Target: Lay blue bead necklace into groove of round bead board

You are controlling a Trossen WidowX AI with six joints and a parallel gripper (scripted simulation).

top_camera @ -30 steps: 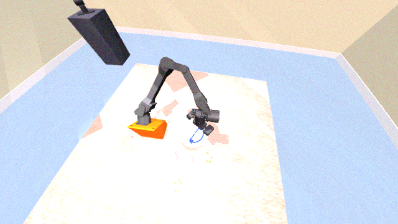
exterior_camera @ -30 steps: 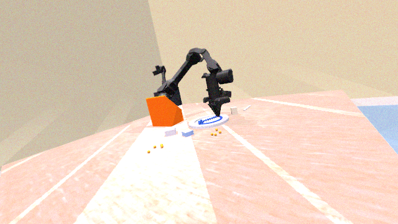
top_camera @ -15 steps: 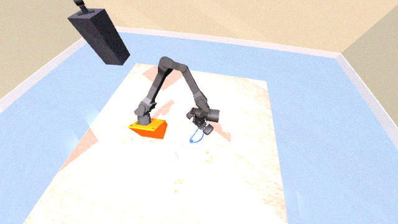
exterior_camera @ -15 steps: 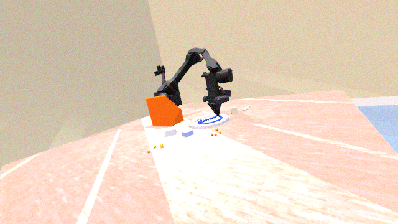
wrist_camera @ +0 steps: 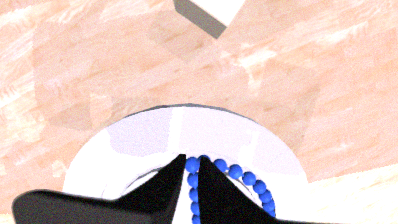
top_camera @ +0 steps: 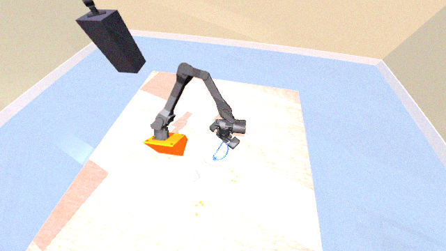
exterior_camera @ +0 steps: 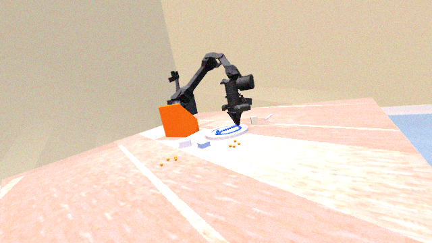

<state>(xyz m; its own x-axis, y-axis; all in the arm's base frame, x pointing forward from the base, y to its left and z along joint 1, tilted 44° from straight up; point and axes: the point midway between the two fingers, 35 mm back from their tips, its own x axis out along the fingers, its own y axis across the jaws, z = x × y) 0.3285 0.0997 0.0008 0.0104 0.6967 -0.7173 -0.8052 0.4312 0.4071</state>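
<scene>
Now: the round white bead board 6 cm to the right of my gripper tip, 3 cm behind it and 1 cm below it. Also, from my gripper tip: white stick: 20 cm to the left, 9 cm ahead, 1 cm below; light blue cube: 23 cm to the right, 4 cm behind, 1 cm below; beige cube: 8 cm to the left, 5 cm ahead.
</scene>
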